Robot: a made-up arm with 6 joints. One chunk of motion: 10 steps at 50 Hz.
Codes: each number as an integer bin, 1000 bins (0 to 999) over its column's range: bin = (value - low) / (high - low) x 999, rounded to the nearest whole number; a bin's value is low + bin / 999 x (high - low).
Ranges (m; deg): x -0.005..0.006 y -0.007..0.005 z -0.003..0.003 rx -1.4..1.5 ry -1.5..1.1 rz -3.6..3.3
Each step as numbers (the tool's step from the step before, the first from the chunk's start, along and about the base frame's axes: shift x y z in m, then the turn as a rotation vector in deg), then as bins.
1 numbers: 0.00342 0.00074 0.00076 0.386 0.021 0.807
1 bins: 765 644 626 615 584 638
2 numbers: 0.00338 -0.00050 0.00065 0.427 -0.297 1.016
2 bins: 761 541 608 629 462 668
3 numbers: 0.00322 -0.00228 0.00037 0.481 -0.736 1.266
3 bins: 747 393 561 648 294 705
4 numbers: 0.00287 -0.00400 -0.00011 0.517 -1.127 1.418
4 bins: 715 250 481 660 143 727
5 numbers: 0.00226 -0.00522 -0.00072 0.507 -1.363 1.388
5 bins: 659 148 380 657 53 722
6 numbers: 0.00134 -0.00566 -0.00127 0.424 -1.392 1.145
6 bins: 576 112 288 628 41 687
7 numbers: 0.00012 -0.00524 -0.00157 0.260 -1.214 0.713
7 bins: 465 147 238 572 110 624
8 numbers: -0.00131 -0.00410 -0.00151 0.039 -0.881 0.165
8 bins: 335 241 248 496 238 545
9 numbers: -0.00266 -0.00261 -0.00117 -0.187 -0.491 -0.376
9 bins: 213 365 305 418 388 467
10 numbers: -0.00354 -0.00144 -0.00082 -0.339 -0.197 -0.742
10 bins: 133 463 363 365 501 414
